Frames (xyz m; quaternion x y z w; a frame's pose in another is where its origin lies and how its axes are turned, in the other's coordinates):
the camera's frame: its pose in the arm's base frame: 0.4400 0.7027 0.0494 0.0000 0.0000 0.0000 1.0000
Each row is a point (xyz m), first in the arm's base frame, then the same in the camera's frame.
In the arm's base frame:
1: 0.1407 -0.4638 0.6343
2: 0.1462 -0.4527 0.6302
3: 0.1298 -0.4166 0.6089
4: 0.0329 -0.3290 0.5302
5: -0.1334 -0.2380 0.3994
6: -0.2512 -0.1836 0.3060
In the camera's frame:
1: -0.2993 -1.1665 0.5849
2: -0.2938 -1.1554 0.5808
3: -0.3102 -1.1193 0.5595
4: -0.4071 -1.0317 0.4808
5: -0.5734 -0.9407 0.3500
6: -0.6912 -0.8863 0.2566

